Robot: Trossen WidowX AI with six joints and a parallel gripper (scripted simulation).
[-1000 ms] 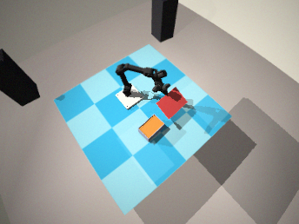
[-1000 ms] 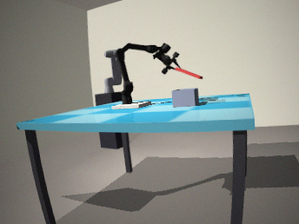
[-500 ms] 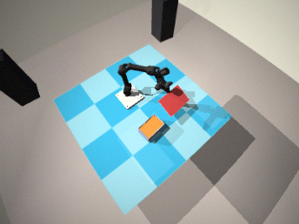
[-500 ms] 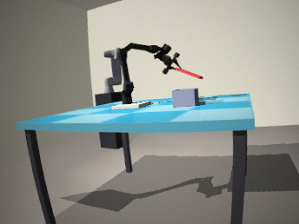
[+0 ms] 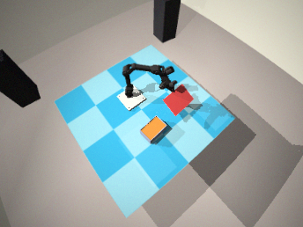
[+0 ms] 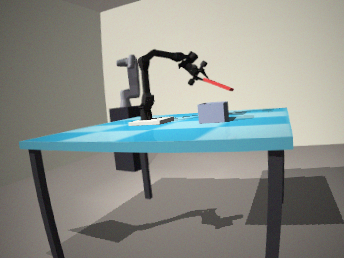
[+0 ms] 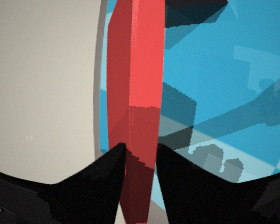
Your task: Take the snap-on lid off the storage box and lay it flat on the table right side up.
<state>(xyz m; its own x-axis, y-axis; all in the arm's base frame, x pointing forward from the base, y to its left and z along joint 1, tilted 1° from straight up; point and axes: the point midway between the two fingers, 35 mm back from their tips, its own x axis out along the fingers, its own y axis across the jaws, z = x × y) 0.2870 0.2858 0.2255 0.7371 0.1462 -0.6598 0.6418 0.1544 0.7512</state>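
Right now my gripper tip is 7 cm short of the red lid, 3 cm above it and 1 cm to the right of it. The rest, counted from my gripper tip: grey storage box 29 cm to the right, 18 cm below, 14 cm ahead.
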